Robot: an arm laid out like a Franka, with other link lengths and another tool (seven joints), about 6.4 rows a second.
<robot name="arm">
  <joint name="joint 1" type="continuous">
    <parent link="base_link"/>
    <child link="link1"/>
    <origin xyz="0 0 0.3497"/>
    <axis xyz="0 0 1"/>
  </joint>
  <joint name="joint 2" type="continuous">
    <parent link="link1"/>
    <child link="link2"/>
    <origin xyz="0 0 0" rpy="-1.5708 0 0"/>
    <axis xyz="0 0 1"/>
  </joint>
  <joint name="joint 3" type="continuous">
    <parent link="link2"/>
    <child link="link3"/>
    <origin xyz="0 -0.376 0" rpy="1.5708 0 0"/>
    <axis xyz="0 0 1"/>
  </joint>
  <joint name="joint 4" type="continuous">
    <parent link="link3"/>
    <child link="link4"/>
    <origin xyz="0.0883 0 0" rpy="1.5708 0 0"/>
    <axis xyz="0 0 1"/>
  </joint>
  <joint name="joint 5" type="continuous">
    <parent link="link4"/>
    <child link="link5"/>
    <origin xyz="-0.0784 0.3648 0" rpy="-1.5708 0 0"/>
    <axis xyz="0 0 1"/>
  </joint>
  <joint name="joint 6" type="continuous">
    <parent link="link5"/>
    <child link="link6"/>
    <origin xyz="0 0 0" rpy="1.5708 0 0"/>
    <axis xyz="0 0 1"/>
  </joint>
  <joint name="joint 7" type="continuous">
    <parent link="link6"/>
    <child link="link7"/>
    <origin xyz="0.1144 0 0" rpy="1.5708 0 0"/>
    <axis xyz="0 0 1"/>
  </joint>
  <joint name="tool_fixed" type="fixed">
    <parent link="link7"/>
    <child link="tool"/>
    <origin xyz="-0.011 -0.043 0.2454" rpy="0 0.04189 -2.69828"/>
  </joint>
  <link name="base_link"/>
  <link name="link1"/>
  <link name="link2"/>
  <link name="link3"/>
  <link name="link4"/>
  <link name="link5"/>
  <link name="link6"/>
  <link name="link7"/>
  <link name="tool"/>
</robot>
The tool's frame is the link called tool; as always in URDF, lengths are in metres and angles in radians. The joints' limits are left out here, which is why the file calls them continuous.
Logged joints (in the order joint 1, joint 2, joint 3, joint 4, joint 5, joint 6, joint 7), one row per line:
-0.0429 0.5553 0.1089 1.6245 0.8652 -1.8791 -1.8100
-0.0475 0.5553 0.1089 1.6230 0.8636 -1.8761 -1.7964
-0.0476 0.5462 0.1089 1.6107 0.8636 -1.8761 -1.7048
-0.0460 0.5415 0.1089 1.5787 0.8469 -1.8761 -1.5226
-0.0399 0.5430 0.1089 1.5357 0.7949 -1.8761 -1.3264
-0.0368 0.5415 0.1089 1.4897 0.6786 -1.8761 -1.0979
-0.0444 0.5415 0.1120 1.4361 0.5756 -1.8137 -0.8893
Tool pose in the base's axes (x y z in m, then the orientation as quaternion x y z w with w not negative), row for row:
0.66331 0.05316 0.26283 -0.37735 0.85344 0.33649 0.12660
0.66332 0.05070 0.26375 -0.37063 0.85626 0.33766 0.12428
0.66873 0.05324 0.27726 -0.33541 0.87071 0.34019 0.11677
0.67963 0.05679 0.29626 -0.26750 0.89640 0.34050 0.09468
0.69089 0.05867 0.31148 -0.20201 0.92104 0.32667 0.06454
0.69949 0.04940 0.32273 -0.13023 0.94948 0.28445 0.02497
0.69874 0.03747 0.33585 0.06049 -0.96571 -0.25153 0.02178
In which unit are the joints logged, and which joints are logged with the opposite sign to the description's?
The joints are logged in radians. Opposite sign: joint 3, joint 4, joint 6.
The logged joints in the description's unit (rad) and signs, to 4 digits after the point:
-0.0429 0.5553 -0.1089 -1.6245 0.8652 1.8791 -1.8100
-0.0475 0.5553 -0.1089 -1.6230 0.8636 1.8761 -1.7964
-0.0476 0.5462 -0.1089 -1.6107 0.8636 1.8761 -1.7048
-0.0460 0.5415 -0.1089 -1.5787 0.8469 1.8761 -1.5226
-0.0399 0.5430 -0.1089 -1.5357 0.7949 1.8761 -1.3264
-0.0368 0.5415 -0.1089 -1.4897 0.6786 1.8761 -1.0979
-0.0444 0.5415 -0.1120 -1.4361 0.5756 1.8137 -0.8893

